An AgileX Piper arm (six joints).
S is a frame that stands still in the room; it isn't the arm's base.
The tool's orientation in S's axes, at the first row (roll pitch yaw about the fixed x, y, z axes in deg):
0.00, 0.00, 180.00
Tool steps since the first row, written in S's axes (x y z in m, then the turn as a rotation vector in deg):
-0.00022, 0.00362, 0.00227, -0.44, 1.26, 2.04
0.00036, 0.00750, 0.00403, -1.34, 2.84, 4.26
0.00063, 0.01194, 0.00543, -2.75, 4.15, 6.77
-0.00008, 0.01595, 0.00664, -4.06, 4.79, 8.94
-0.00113, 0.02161, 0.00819, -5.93, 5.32, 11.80
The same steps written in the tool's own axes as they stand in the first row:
0.00022, -0.00362, 0.00227, 0.44, -1.26, 2.04
-0.00036, -0.00750, 0.00403, 1.34, -2.84, 4.26
-0.00063, -0.01194, 0.00543, 2.75, -4.15, 6.77
0.00008, -0.01595, 0.00664, 4.06, -4.79, 8.94
0.00113, -0.02161, 0.00819, 5.93, -5.32, 11.80

